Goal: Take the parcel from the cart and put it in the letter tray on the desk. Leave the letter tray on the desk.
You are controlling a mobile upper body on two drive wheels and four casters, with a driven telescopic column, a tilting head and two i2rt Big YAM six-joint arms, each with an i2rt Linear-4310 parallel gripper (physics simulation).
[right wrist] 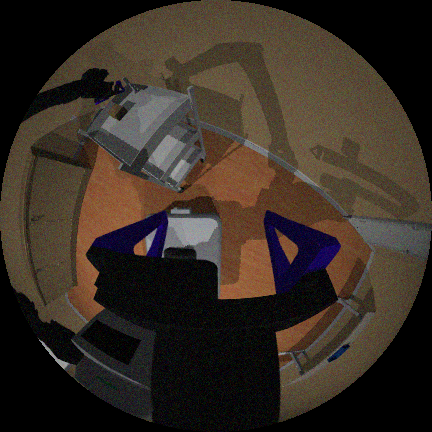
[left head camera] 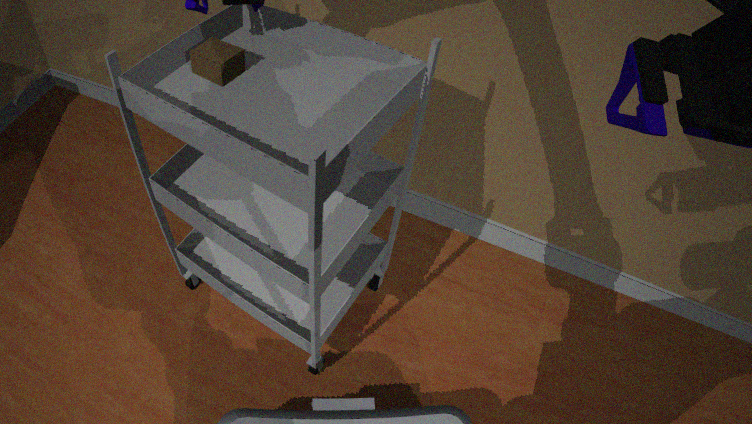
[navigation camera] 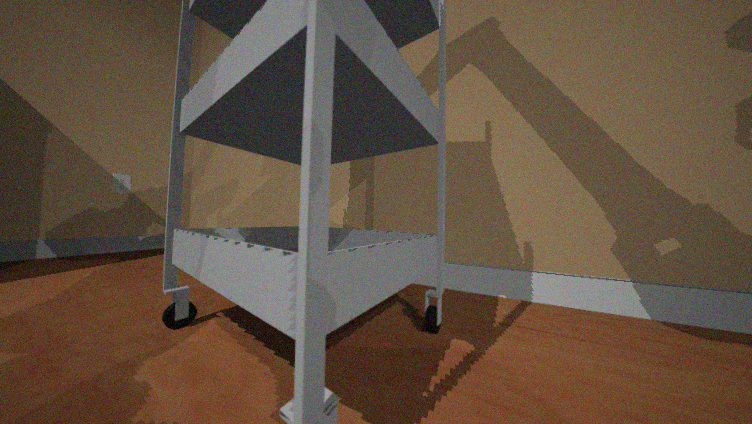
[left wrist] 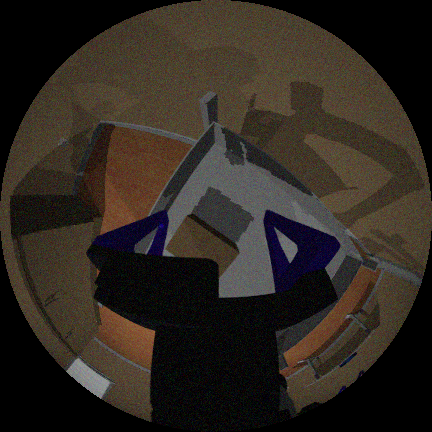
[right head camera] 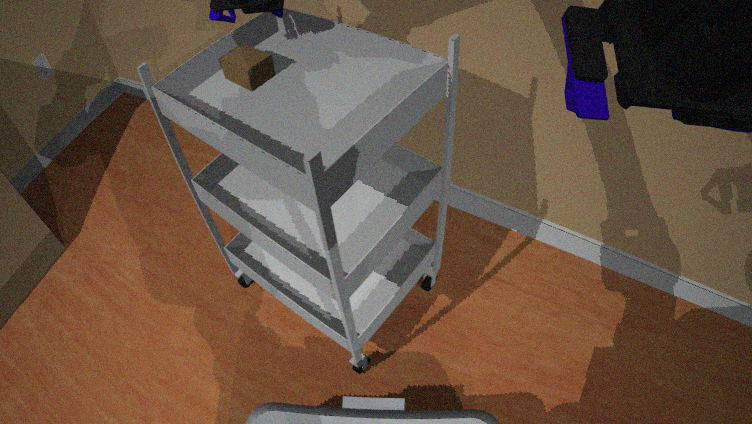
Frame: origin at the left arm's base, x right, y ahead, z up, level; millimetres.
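Seen in the pictures: left gripper, fingertip midpoint: (right wrist: 115,93) (left head camera: 231,10) (left wrist: 215,214) (right head camera: 257,17); right gripper, fingertip midpoint: (right wrist: 215,215) (left head camera: 648,121) (right head camera: 623,106).
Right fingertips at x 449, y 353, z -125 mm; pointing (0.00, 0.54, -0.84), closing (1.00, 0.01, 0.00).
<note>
A point is followed by its place in that frame.
The brown box-shaped parcel (left head camera: 215,60) {x -12, y 783, z -384 mm} (right head camera: 246,67) {x -3, y 779, z -384 mm} (left wrist: 200,240) {x -18, y 834, z -384 mm} (right wrist: 119,111) {x 19, y 793, z -394 mm} sits in the top tray of the grey three-tier cart (left head camera: 315,237) {x 175, y 474, z -469 mm} (right head camera: 342,294) {x 177, y 477, z -644 mm} (left wrist: 260,187) {x 81, y 913, z -434 mm} (right wrist: 150,112) {x 175, y 760, z -434 mm} (navigation camera: 315,210) {x 176, y 477, z -862 mm}, near one corner. My left gripper (left head camera: 226,4) {x 4, y 873, z -328 mm} (right head camera: 247,11) {x 4, y 873, z -328 mm} (left wrist: 215,214) {x 4, y 873, z -328 mm} is open and empty, above the cart's far side; in the left wrist view the parcel shows below, beside the left-hand finger and partly hidden by the gripper body. My right gripper (right head camera: 637,110) {x 449, y 353, z -125 mm} (right wrist: 215,215) {x 449, y 353, z -125 mm} is open and empty, right of the cart. The letter tray cannot be made out for certain.
A pale rectangular thing (left wrist: 90,377) lies at the lower left of the left wrist view. A long brown cabinet (left wrist: 60,270) {x -1085, y 480, z -579 mm} (right wrist: 55,220) stands left of the cart. A wall is behind the cart. My white base (left head camera: 342,418) {x 220, y 300, z -839 mm} (right wrist: 200,230) {x 361, y 220, z -837 mm} is before it. A blue thing (right wrist: 339,353) {x 2177, y -1538, z -347 mm} shows lower right.
</note>
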